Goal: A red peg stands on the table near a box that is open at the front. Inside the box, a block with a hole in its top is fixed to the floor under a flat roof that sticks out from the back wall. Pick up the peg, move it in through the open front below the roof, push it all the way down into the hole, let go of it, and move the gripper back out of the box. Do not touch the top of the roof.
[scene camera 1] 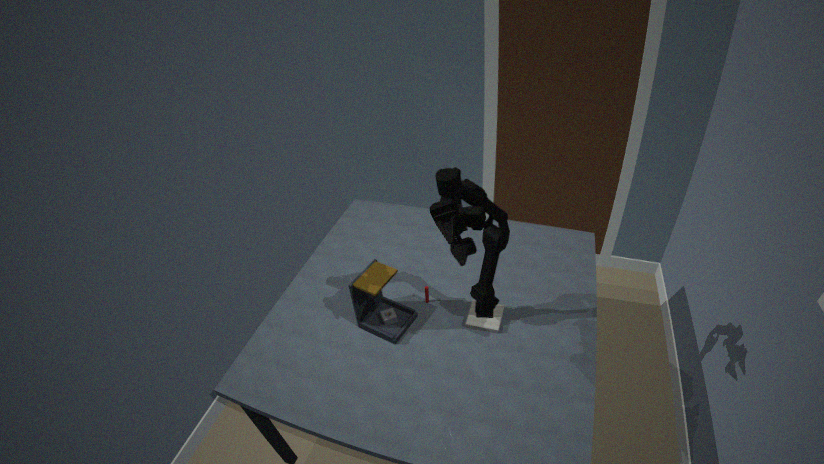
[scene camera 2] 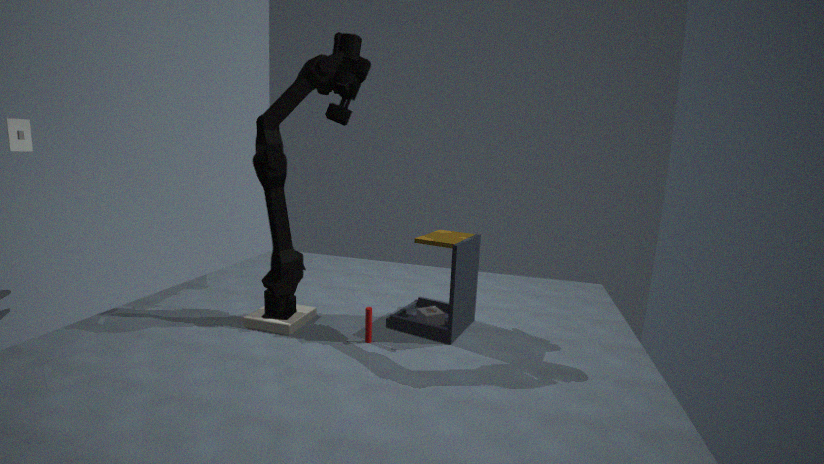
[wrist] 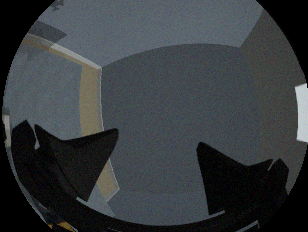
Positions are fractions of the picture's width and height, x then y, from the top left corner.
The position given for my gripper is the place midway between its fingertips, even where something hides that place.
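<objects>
My gripper: visible in scene camera 1 (0.56, 0.55), scene camera 2 (0.43, 0.21) and the wrist view (0.52, 0.61).
</objects>
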